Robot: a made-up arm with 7 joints. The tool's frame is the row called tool.
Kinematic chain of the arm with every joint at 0, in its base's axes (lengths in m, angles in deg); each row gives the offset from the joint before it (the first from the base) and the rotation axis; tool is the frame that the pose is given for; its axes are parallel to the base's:
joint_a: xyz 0 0 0.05 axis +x
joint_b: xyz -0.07 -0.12 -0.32 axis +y
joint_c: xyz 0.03 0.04 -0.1 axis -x
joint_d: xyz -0.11 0 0 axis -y
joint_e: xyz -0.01 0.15 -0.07 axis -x
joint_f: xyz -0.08 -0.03 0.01 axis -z
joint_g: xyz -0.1 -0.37 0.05 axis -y
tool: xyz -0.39 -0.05 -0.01
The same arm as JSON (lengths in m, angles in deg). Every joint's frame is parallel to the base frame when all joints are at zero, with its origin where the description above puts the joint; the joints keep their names.
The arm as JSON. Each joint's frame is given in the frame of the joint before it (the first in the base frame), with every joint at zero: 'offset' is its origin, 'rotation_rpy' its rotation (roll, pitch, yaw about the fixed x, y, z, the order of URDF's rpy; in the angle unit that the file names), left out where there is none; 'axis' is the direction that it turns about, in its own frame. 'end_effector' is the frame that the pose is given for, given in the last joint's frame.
{"length_unit": "m", "angle_unit": "deg", "chain": [
  {"id": "joint_a", "offset": [0.0, 0.0, 0.05], "axis": [1.0, 0.0, 0.0]},
  {"id": "joint_b", "offset": [-0.07, -0.12, -0.32], "axis": [0.0, 1.0, 0.0]},
  {"id": "joint_c", "offset": [0.03, 0.04, -0.1], "axis": [-1.0, 0.0, 0.0]},
  {"id": "joint_d", "offset": [-0.11, 0.0, 0.0], "axis": [0.0, -1.0, 0.0]},
  {"id": "joint_e", "offset": [-0.01, 0.15, -0.07], "axis": [-1.0, 0.0, 0.0]},
  {"id": "joint_f", "offset": [-0.08, -0.03, 0.01], "axis": [0.0, 0.0, -1.0]},
  {"id": "joint_g", "offset": [-0.1, -0.37, 0.05], "axis": [0.0, -1.0, 0.0]}
], "end_effector": {"offset": [-0.39, -0.05, -0.01]}}

